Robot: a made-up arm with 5 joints. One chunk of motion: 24 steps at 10 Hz.
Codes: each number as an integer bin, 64 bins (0 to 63) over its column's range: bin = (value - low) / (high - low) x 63, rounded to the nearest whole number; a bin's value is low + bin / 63 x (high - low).
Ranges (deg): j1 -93..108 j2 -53..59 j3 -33..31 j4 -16..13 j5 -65..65
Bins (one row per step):
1: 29 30 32 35 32
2: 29 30 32 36 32
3: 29 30 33 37 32
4: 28 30 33 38 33
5: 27 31 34 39 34
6: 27 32 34 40 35
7: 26 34 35 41 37
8: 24 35 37 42 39
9: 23 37 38 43 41
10: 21 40 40 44 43
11: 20 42 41 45 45
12: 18 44 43 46 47
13: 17 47 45 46 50
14: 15 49 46 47 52
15: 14 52 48 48 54
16: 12 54 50 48 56
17: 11 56 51 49 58
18: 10 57 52 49 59
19: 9 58 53 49 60
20: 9 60 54 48 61
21: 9 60 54 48 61
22: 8 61 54 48 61
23: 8 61 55 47 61
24: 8 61 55 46 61
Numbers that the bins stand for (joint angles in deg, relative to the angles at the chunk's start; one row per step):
1: -0.48 0.33 -0.49 0.11 1.03
2: -0.48 0.33 -0.49 0.57 1.03
3: -0.48 0.33 0.52 1.03 1.03
4: -3.67 0.33 0.52 1.49 3.10
5: -6.86 2.11 1.54 1.95 5.16
6: -6.86 3.89 1.54 2.41 7.22
7: -10.05 7.44 2.56 2.87 11.35
8: -16.43 9.22 4.59 3.33 15.48
9: -19.62 12.78 5.60 3.79 19.60
10: -26.00 18.11 7.63 4.25 23.73
11: -29.19 21.67 8.65 4.71 27.86
12: -35.57 25.22 10.68 5.17 31.98
13: -38.76 30.56 12.71 5.17 38.17
14: -45.14 34.11 13.73 5.63 42.30
15: -48.33 39.44 15.76 6.10 46.43
16: -54.71 43.00 17.79 6.10 50.56
17: -57.90 46.56 18.81 6.56 54.68
18: -61.10 48.33 19.83 6.56 56.75
19: -64.29 50.11 20.84 6.56 58.81
20: -64.29 53.67 21.86 6.10 60.87
21: -64.29 53.67 21.86 6.10 60.87
22: -67.48 55.44 21.86 6.10 60.87
23: -67.48 55.44 22.87 5.63 60.87
24: -67.48 55.44 22.87 5.17 60.87

